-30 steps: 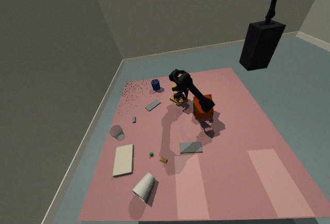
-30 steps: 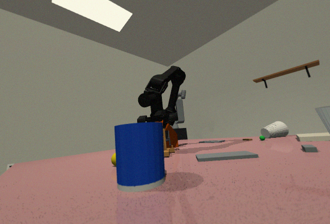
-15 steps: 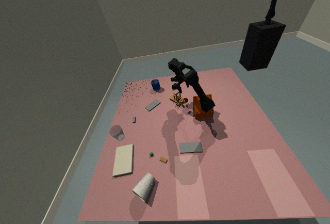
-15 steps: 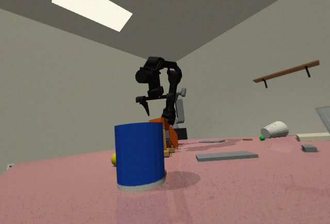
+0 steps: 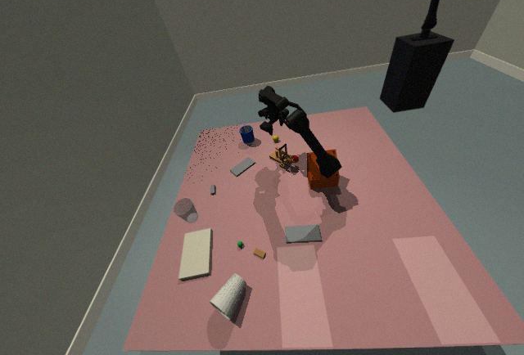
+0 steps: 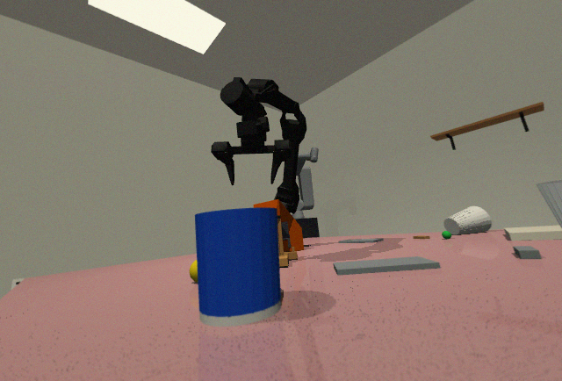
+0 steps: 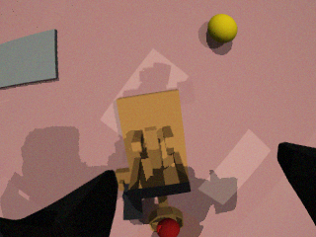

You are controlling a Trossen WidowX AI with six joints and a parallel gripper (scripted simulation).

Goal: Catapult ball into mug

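Now: the red ball 9 cm behind my gripper tip, 13 cm to the left of it and 12 cm below it. From my gripper tip the other things lie so: yellow ball (1 cm ahead, 13 cm to the right, 16 cm below); then blue mug (20 cm ahead, 18 cm to the right, 15 cm below); then wooden catapult (3 cm behind, 9 cm to the left, 13 cm below).
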